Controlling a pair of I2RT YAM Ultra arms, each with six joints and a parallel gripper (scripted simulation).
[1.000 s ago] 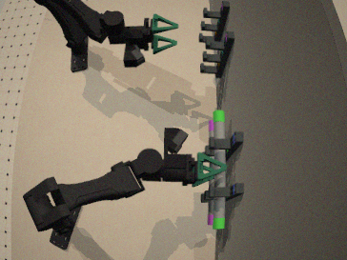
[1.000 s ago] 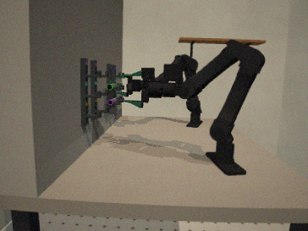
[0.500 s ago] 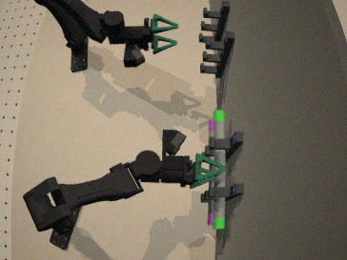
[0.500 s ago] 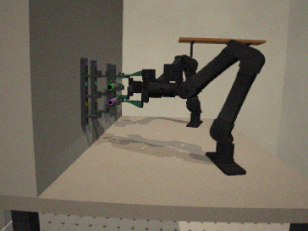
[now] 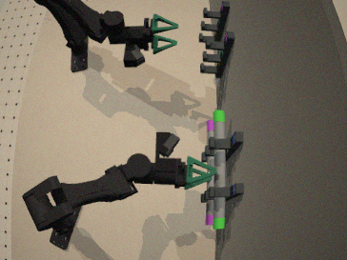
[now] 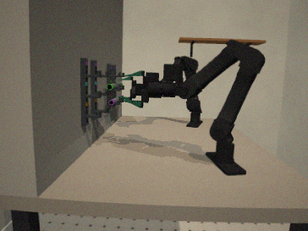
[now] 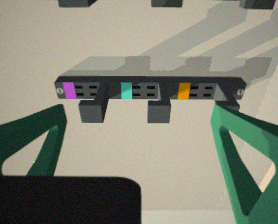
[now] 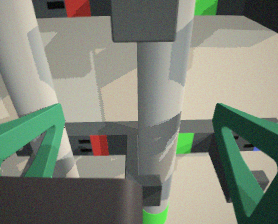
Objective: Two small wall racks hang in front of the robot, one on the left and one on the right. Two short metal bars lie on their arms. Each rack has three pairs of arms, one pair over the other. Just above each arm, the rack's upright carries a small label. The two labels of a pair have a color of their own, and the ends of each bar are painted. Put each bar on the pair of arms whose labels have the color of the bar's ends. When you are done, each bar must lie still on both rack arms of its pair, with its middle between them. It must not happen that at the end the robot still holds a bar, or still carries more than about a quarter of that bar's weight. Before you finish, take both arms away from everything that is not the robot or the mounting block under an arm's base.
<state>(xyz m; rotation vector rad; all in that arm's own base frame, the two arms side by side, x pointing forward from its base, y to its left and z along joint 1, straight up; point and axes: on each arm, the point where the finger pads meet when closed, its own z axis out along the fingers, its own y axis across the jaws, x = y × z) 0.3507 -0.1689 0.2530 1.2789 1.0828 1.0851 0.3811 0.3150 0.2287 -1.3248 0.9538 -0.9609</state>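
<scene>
The green-ended bar lies 2 cm ahead of my right hand, 1 cm to the left of it and 1 cm above it. Round my right hand: magenta-ended bar 6 cm below, 1 cm to the left, 1 cm ahead; dark wall 20 cm to the left, 20 cm above, 12 cm ahead.
</scene>
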